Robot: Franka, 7 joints.
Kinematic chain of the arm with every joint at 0, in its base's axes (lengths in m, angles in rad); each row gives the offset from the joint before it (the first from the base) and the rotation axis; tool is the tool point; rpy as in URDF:
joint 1: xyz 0 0 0.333 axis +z
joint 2: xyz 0 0 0 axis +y
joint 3: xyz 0 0 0.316 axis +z
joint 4: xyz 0.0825 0 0 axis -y
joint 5: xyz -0.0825 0 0.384 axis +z
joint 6: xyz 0 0 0 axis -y
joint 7: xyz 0.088 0 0 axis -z
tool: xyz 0 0 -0.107 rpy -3.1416 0 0
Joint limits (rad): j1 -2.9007..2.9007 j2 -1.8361..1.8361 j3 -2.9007..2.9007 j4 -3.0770..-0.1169 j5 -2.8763..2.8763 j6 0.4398..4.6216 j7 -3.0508..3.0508
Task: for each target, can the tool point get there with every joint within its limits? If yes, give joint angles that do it. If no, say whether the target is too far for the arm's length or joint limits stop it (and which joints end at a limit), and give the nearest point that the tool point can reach.
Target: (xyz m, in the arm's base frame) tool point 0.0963 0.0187 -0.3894
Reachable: no: joint limits stop it (at a limit: joint 2) | nearest point 0.1143 0.0222 -0.3339 | short by 0.058 m
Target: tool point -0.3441 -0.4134 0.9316
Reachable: yes | joints 0.2968 -1.0192 -0.5785 -0.9353 1.1684 3.3170 -2.0642
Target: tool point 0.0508 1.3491 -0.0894
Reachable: no: too far | nearest point 0.0308 0.8182 0.0768 | short by 0.557 m
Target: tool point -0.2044 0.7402 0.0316
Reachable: yes | joints -1.7759 -1.5479 -2.3243 -1.0295 -0.3444 2.6458 -1.3909
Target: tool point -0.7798 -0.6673 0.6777
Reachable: no: too far | nearest point -0.6179 -0.5288 0.6061 | short by 0.225 m
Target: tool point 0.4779 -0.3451 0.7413
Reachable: yes | joints -0.9151 0.3820 0.6763 -0.8375 2.2900 3.7941 2.4889
